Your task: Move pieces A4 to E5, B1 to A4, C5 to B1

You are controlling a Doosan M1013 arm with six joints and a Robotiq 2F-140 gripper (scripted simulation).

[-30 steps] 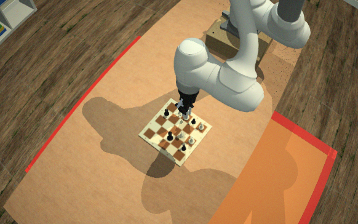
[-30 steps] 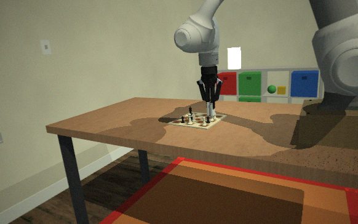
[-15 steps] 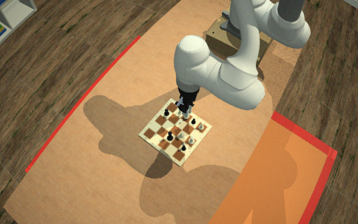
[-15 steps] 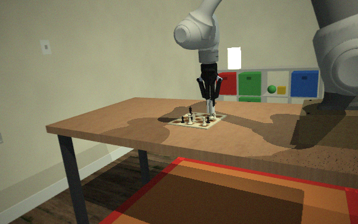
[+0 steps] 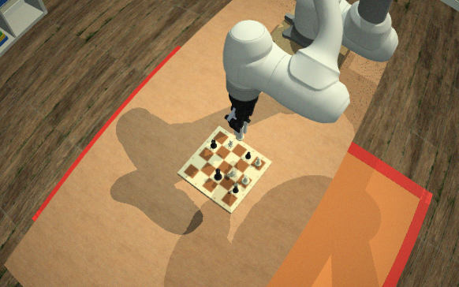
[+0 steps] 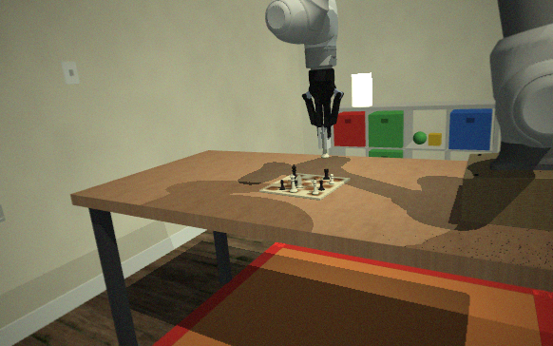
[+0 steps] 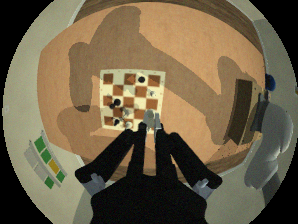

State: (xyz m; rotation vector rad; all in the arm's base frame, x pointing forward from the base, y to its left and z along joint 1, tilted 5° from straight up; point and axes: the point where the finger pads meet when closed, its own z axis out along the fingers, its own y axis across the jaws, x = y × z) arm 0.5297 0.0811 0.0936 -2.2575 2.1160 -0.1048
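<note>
The small chessboard lies 160 mm below my hand, 70 mm ahead of it and 10 mm to the left of it. Round my hand: white chess piece: 30 mm below.
</note>
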